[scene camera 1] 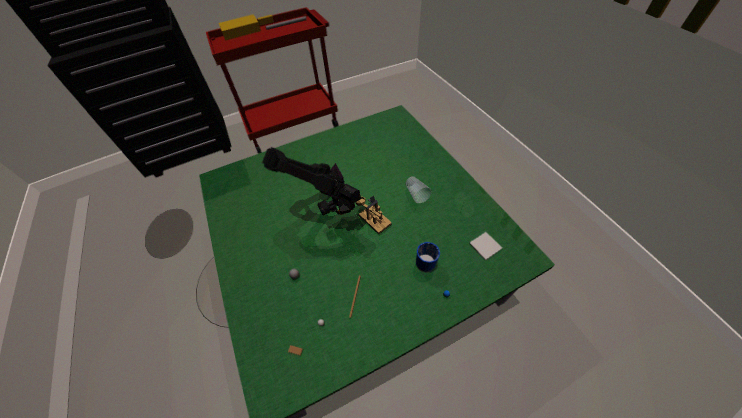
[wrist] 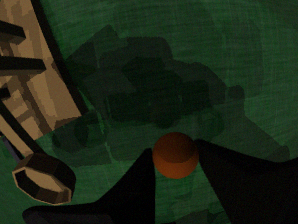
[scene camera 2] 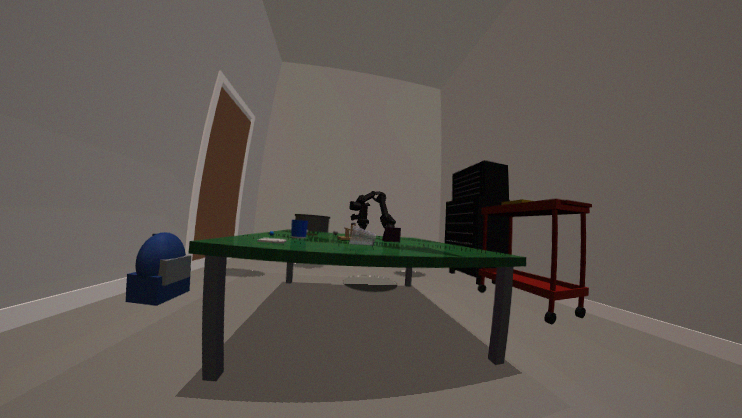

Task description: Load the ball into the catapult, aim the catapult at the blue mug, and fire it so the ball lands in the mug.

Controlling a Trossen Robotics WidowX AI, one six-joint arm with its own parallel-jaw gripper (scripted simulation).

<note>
My gripper carries an orange ball. I also see a wooden catapult.
</note>
